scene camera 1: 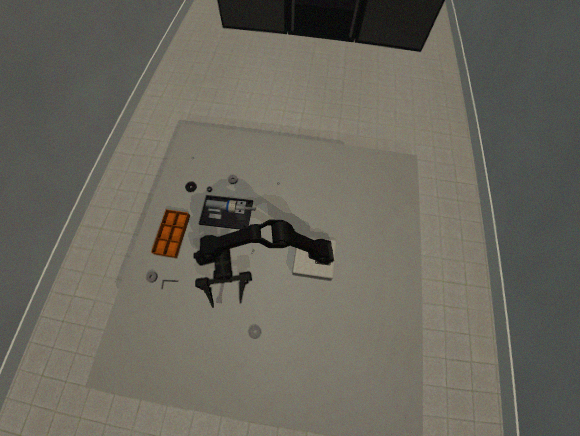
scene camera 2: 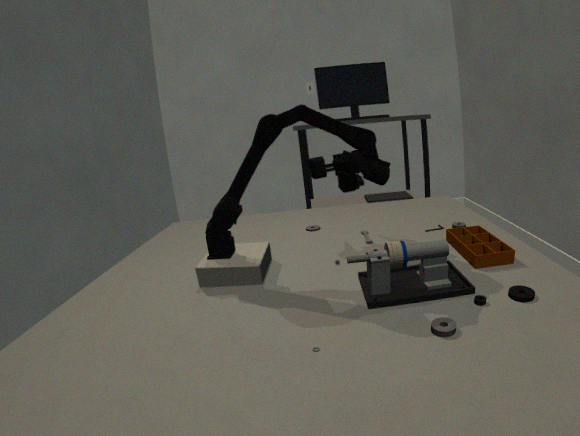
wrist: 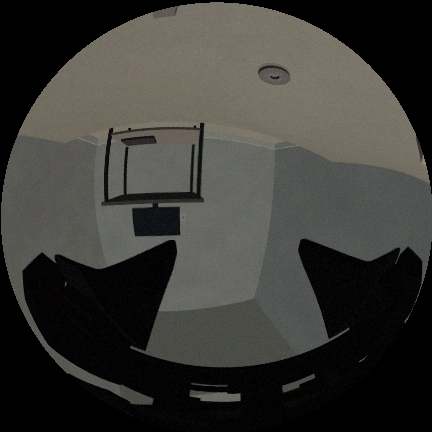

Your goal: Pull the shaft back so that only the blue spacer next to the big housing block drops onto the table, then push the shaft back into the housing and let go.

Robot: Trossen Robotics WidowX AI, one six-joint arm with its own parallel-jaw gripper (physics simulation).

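Seen in the pictures: gripper, fingertip midpoint: (scene camera 1: 226, 305) (scene camera 2: 331, 163) (wrist: 240, 246); arm's base, link origin: (scene camera 1: 323, 257) (scene camera 2: 221, 254).
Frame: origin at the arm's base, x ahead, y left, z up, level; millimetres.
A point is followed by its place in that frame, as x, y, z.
Observation:
A dark base plate (scene camera 1: 234, 221) (scene camera 2: 415, 292) carries the assembly. A grey cylindrical housing (scene camera 1: 216, 204) (scene camera 2: 427, 250) rests on a stepped support. The blue spacer (scene camera 1: 228, 205) @(436, -159, 49) (scene camera 2: 403, 253) @(437, -192, 34) is on the shaft line against the housing's end, with cream rings (scene camera 1: 233, 206) (scene camera 2: 394, 254) beside it. An upright grey post (scene camera 1: 241, 207) (scene camera 2: 379, 276) stands at the other end, and the thin shaft end (scene camera 1: 251, 208) @(338, -167, 30) (scene camera 2: 355, 258) @(339, -174, 28) sticks out past it. My gripper (scene camera 1: 227, 304) @(325, 263, 178) (wrist: 240, 246) @(325, 263, 178) is open and empty, raised above the table, away from the assembly. Its fingertips are hidden in scene camera 2.
An orange divided tray (scene camera 1: 173, 233) @(687, -29, -53) (scene camera 2: 492, 258) @(681, -129, -35) stands beyond the housing end. Loose rings include a black one (scene camera 1: 190, 186) @(679, -277, -49) (scene camera 2: 521, 293) @(667, -284, -46) and a grey one (scene camera 1: 233, 179) @(469, -337, -43) (scene camera 2: 443, 327) @(470, -356, -44). An L-shaped key (scene camera 1: 170, 281) @(638, 182, -53) (scene camera 2: 435, 229) @(640, 182, -53) lies on the table. My arm's base is on a pale block (scene camera 1: 312, 269) @(40, 59, -1) (scene camera 2: 231, 275) @(43, -84, -26).

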